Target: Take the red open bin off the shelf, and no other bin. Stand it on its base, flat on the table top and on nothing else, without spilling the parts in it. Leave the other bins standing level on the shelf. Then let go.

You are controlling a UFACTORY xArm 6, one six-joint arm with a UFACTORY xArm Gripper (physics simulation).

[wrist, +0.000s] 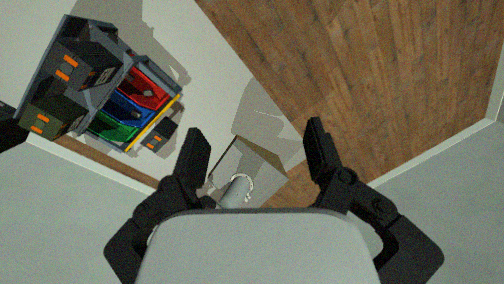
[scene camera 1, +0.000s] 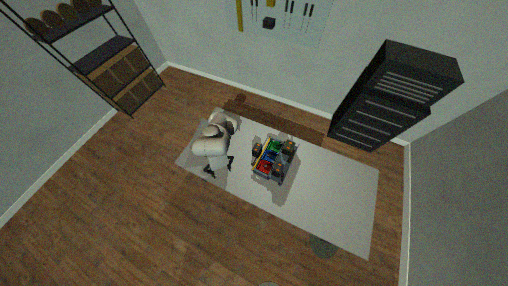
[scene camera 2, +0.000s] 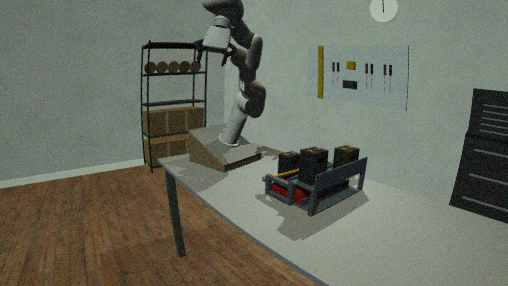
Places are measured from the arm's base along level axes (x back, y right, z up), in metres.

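Pixels of known places: gripper, between the fingertips: (wrist: 253, 133) (scene camera 1: 221, 173) (scene camera 2: 210, 63); arm's base, origin of its link: (wrist: 241, 183) (scene camera 2: 228, 140).
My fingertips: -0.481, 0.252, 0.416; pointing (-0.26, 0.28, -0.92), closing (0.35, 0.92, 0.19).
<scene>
Ahead of a thing's pixels: the offset from my fingertips to its top centre, as dx, dy, dz. "spot": to the spot under its first point. Level surfaces: height alone.
The red open bin @(-0.113, -0.321, -0.448) (scene camera 1: 264, 167) (scene camera 2: 280, 189) (wrist: 159, 98) sits at one end of the low grey shelf @(spot: -0.260, -0.463, -0.395) (scene camera 2: 345, 171), with small grey parts inside. The blue bin @(-0.089, -0.431, -0.448) (scene camera 1: 271, 155) (wrist: 125, 107) is beside it, then the green bin @(-0.071, -0.541, -0.448) (scene camera 1: 275, 145) (wrist: 115, 129). A yellow bar @(+0.012, -0.411, -0.464) (scene camera 1: 261, 154) (scene camera 2: 287, 174) (wrist: 152, 122) runs along the bins' front. My gripper (scene camera 1: 222, 172) (scene camera 2: 211, 62) (wrist: 253, 133) is open and empty, high above the arm's end of the table, well away from the red bin. The rack hides much of the bins in the scene camera 2 view.
Two dark boxes @(spot: -0.247, -0.303, -0.350) (scene camera 2: 314, 165) @(-0.166, -0.560, -0.331) (scene camera 2: 346, 156) stand tall on the rack behind the bins. A third dark box @(+0.061, -0.403, -0.398) (scene camera 1: 256, 149) (scene camera 2: 288, 161) (wrist: 159, 135) stands in front of the yellow bar. The table top @(dz -0.529) (scene camera 1: 330, 200) (scene camera 2: 400, 225) carries the arm's wedge base (scene camera 2: 210, 150).
</scene>
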